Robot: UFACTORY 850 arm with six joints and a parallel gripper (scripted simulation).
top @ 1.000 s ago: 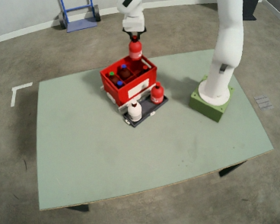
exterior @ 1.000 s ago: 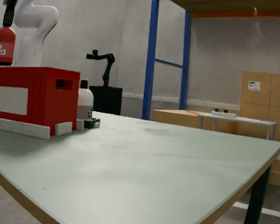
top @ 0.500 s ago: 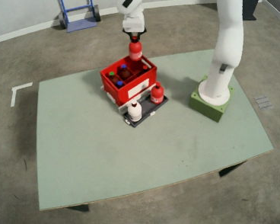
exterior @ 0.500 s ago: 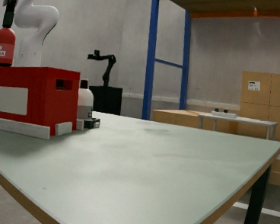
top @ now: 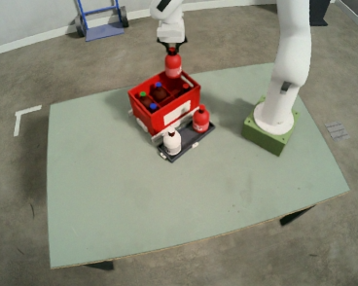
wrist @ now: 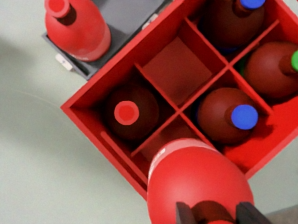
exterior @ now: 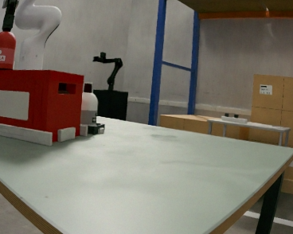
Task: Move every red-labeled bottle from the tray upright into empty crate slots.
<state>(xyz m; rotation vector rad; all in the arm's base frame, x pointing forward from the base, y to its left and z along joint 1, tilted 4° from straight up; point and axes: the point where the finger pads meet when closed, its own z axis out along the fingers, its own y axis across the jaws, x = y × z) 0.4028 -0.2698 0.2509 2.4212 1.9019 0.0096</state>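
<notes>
The red crate lies 24 cm below my hand, 8 cm to the left of it and 6 cm ahead of it. Round my hand: white bottle: 30 cm to the left, 24 cm below, 6 cm ahead; dark grey tray: 31 cm below, 25 cm to the left, 1 cm behind; red-capped bottle: 24 cm below, 21 cm to the left, 9 cm behind.
</notes>
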